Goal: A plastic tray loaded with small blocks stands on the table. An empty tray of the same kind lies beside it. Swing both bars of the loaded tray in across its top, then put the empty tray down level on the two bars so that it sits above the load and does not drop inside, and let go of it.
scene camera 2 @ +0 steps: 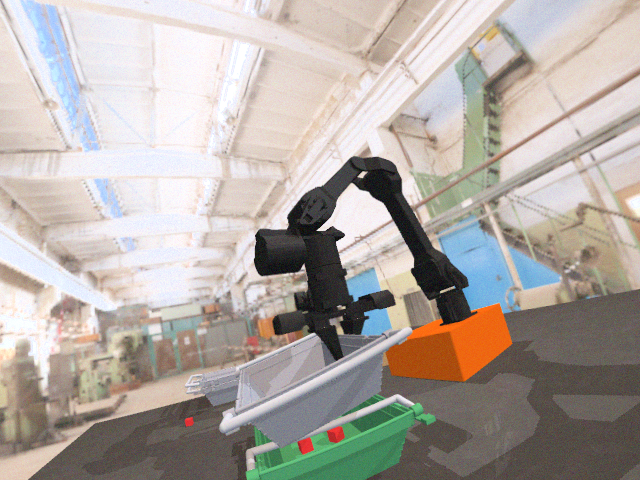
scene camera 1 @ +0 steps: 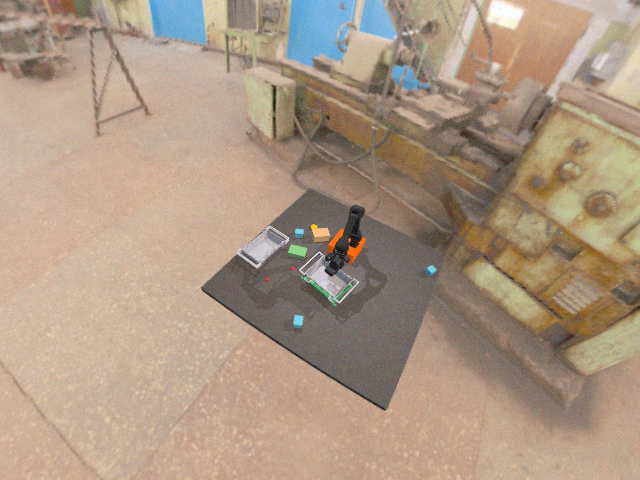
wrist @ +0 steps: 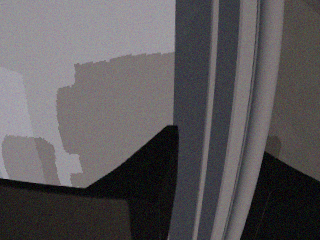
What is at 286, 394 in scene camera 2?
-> A grey tray.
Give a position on a grey tray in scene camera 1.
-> At 334, 286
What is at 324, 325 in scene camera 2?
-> My gripper.
